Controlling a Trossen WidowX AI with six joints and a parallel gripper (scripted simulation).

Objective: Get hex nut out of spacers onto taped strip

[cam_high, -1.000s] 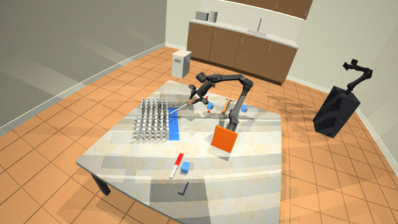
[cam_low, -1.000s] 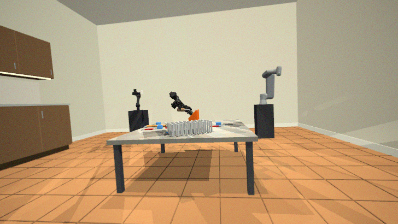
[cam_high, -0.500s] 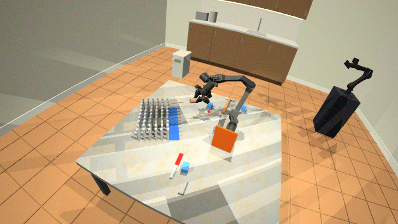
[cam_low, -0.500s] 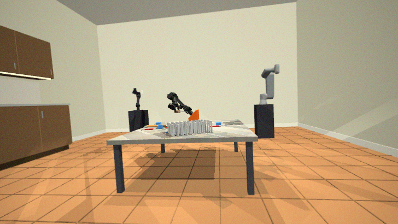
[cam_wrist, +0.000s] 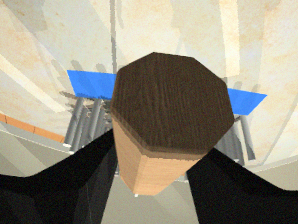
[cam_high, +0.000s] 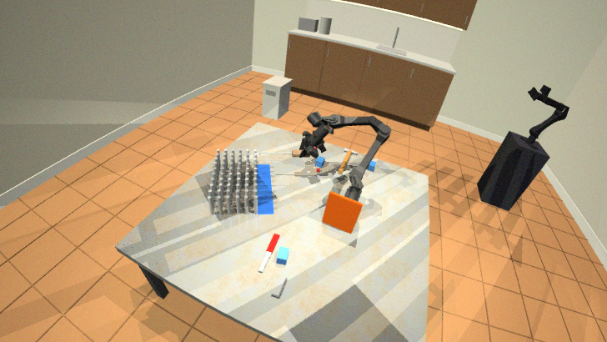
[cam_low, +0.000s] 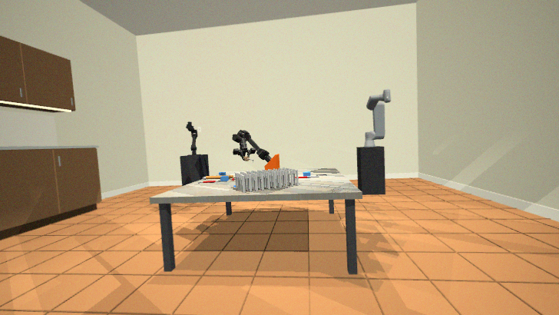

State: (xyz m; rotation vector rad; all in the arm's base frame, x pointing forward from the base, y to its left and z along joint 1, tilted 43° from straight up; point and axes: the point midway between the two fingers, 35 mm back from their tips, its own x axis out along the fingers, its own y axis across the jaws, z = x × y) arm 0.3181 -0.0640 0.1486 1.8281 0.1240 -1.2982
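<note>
Right now the blue taped strip is 13 cm ahead of my gripper tip, 14 cm to the left of it and 18 cm below it. From my gripper tip the other things lie so: awl 8 cm ahead, 5 cm to the left; hex nut 29 cm ahead, 19 cm to the left, 18 cm below; red tool 3 cm ahead, 38 cm to the right, 17 cm below.
</note>
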